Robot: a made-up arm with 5 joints. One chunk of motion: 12 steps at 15 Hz.
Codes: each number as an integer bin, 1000 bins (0 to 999) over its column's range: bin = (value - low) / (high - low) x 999, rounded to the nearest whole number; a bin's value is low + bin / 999 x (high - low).
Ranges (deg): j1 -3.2..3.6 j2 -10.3..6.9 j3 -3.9..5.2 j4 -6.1..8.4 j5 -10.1..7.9
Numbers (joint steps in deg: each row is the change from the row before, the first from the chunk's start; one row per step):
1: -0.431 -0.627 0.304 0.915 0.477
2: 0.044 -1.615 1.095 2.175 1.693
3: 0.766 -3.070 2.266 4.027 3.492
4: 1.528 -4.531 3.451 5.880 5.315
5: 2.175 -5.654 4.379 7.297 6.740
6: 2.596 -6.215 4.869 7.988 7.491
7: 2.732 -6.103 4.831 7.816 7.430
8: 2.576 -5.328 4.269 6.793 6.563
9: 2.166 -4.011 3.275 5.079 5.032
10: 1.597 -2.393 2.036 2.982 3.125
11: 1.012 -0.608 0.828 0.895 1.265
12: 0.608 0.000 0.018 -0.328 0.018
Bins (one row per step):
1: 407 562 462 483 587
2: 477 504 548 570 655
3: 583 420 677 698 754
4: 695 335 807 825 856
5: 790 270 909 923 935
6: 852 237 963 971 976
7: 871 244 958 959 973
8: 849 289 897 888 925
9: 788 365 788 770 840
10: 705 459 652 626 734
11: 619 563 519 482 631
12: 559 598 430 398 562

